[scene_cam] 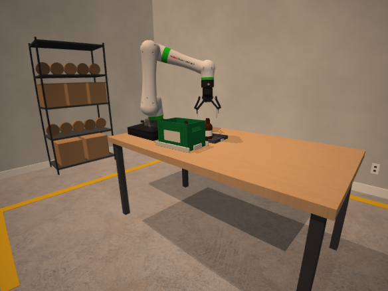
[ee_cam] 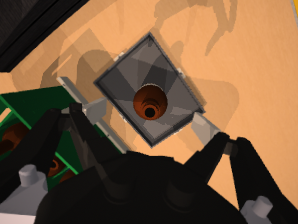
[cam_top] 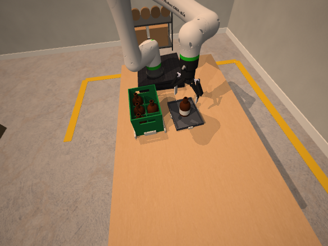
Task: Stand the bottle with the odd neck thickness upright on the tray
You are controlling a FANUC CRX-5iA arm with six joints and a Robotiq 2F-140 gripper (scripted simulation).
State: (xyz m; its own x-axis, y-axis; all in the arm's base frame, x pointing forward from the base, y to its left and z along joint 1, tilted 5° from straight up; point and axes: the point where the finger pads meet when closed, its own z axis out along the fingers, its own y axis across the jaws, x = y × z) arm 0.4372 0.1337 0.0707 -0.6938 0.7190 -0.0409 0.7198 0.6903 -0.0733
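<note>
The glass bottle is 9 cm below my hand. Round my hand: dark grey tray 16 cm below; then green crate 3 cm behind, 26 cm to the right, 9 cm below.
</note>
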